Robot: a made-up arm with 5 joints. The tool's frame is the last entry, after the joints.
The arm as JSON. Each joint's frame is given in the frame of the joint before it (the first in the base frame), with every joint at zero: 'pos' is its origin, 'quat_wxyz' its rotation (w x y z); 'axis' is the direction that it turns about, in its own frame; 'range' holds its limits. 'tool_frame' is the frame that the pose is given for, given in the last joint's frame.
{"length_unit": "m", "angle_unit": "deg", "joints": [
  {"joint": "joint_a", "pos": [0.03, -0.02, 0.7], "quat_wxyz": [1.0, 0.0, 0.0, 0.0], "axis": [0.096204, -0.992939, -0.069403], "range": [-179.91, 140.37]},
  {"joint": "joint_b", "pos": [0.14, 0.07, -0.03], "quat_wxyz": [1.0, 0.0, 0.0, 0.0], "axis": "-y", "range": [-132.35, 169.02]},
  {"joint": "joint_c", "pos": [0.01, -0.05, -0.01], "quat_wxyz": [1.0, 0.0, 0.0, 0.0], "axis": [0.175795, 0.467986, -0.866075], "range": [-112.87, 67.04]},
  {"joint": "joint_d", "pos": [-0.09, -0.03, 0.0], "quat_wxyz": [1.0, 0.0, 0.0, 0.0], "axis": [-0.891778, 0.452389, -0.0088], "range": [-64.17, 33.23]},
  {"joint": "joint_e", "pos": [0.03, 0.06, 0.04], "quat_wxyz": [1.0, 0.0, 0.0, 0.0], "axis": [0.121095, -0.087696, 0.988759], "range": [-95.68, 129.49]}
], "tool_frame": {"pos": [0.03, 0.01, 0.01], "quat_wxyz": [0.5, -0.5, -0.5, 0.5]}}
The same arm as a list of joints. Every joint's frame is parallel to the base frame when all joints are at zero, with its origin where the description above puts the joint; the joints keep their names.
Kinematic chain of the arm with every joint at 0, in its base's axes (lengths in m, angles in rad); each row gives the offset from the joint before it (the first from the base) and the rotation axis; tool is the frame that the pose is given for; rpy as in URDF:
joint_a: xyz 0.03 -0.02 0.7 axis 0.096204 -0.992939 -0.069403
joint_b: xyz 0.14 0.07 -0.03 axis -y
joint_c: xyz 0.01 -0.05 -0.01 axis 0.175795 0.467986 -0.866075
joint_d: xyz -0.09 -0.03 0 axis -0.891778 0.452389 -0.0088
joint_e: xyz 0.03 0.06 0.04 axis 0.121095 -0.087696 0.988759
tool: xyz 0.03 0.01 0.01 rpy -1.5708 0 1.5708
Joint limits (rad, base to tool): -3.14..2.4499 -2.3099..2.95 -1.97..1.1701 -1.12..0.58 -1.6699..2.26

